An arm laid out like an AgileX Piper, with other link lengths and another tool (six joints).
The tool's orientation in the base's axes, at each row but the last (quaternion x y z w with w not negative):
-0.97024 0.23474 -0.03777 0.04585
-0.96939 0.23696 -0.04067 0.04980
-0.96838 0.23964 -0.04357 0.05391
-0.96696 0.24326 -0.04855 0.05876
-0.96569 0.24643 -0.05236 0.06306
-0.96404 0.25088 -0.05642 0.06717
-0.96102 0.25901 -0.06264 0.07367
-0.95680 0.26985 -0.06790 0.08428
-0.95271 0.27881 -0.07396 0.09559
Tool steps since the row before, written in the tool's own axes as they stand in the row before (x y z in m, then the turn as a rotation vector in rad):
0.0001 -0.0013 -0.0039 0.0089 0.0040 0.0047
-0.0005 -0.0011 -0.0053 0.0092 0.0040 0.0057
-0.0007 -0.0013 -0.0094 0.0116 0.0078 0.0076
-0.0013 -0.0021 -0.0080 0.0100 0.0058 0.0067
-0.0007 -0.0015 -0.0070 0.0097 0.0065 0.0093
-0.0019 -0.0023 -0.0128 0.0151 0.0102 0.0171
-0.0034 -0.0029 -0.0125 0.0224 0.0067 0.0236
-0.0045 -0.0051 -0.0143 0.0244 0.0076 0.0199
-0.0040 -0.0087 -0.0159 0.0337 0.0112 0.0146
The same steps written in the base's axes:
0.0003 0.0008 0.0040 0.0065 -0.0073 -0.0046
-0.0005 0.0008 0.0054 0.0069 -0.0074 -0.0056
-0.0011 0.0007 0.0094 0.0075 -0.0117 -0.0078
-0.0011 0.0017 0.0081 0.0069 -0.0092 -0.0068
-0.0008 0.0010 0.0071 0.0066 -0.0094 -0.0095
-0.0024 0.0016 0.0128 0.0107 -0.0145 -0.0173
-0.0035 0.0028 0.0125 0.0197 -0.0145 -0.0225
-0.0037 0.0049 0.0146 0.0203 -0.0168 -0.0189
-0.0019 0.0071 0.0170 0.0251 -0.0256 -0.0137

